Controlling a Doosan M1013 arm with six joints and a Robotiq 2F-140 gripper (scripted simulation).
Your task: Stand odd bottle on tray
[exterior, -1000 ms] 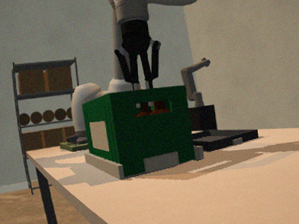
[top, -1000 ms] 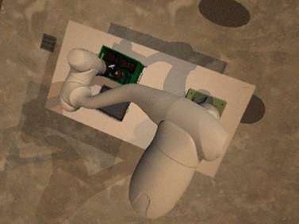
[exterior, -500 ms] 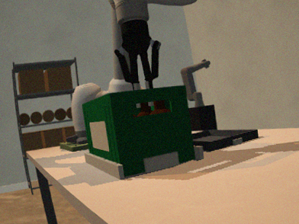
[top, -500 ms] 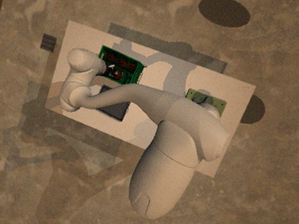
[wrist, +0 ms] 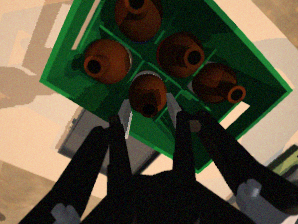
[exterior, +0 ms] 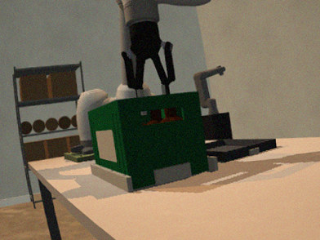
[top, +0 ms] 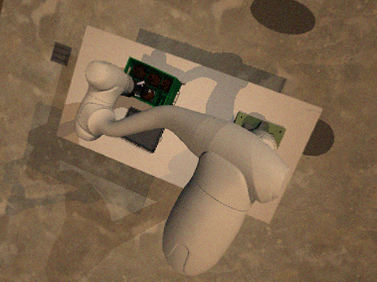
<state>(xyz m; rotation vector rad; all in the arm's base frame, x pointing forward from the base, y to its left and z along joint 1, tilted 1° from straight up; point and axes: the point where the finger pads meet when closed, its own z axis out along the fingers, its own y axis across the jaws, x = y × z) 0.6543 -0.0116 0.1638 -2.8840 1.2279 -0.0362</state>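
The green crate lies 5 cm to the right of my hand and 9 cm below it. Round my hand: brown bottle (1 cm behind, 9 cm to the right, 9 cm below); then dark tray (2 cm behind, 22 cm to the left, 16 cm below).
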